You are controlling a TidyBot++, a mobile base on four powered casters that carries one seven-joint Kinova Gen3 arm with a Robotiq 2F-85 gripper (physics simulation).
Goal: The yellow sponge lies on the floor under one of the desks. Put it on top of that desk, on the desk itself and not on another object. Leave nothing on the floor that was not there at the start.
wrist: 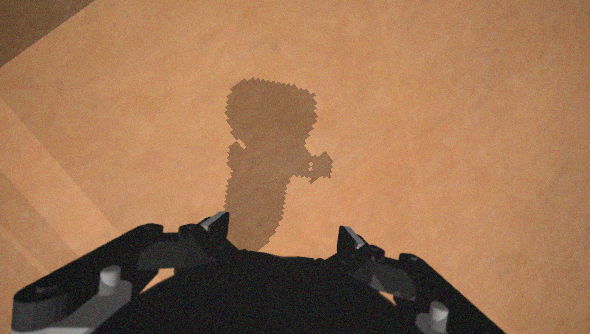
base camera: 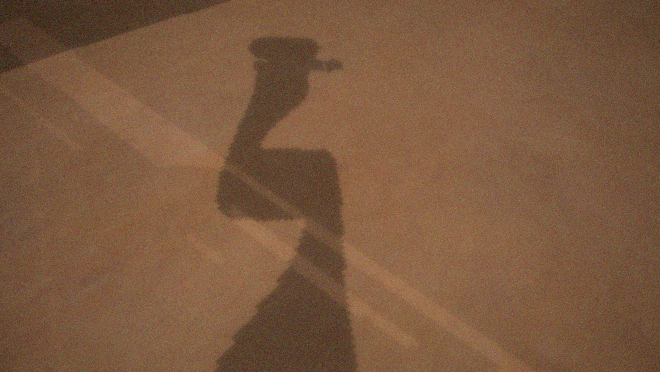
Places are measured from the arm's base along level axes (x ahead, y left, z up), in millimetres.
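Where they show: gripper, fingertip midpoint: (wrist: 283,231).
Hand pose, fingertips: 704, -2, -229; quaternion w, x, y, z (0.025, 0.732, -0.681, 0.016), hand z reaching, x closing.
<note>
After its pixels a point has its place, as x, y, z.
My gripper (wrist: 283,231) @[704, -2, -229] is open and empty in the wrist view, its two black fingers wide apart above the brown floor (wrist: 425,125) @[861, -217, -396]. The gripper does not show in the base camera view, but the arm's shadow (base camera: 285,185) @[436, 21, -396] lies on the floor (base camera: 500,150) @[515, -296, -396] there. The yellow sponge does not show in either view. The desk does not show in either view.
A darker shadow area (base camera: 60,25) @[906, 518, -396] (wrist: 30,25) @[874, 398, -396] crosses the floor at the upper left of both views. Pale light streaks (base camera: 400,285) (wrist: 55,185) run diagonally over the floor. The arm's shadow (wrist: 265,115) @[820, 47, -396] lies ahead of the fingers in the wrist view.
</note>
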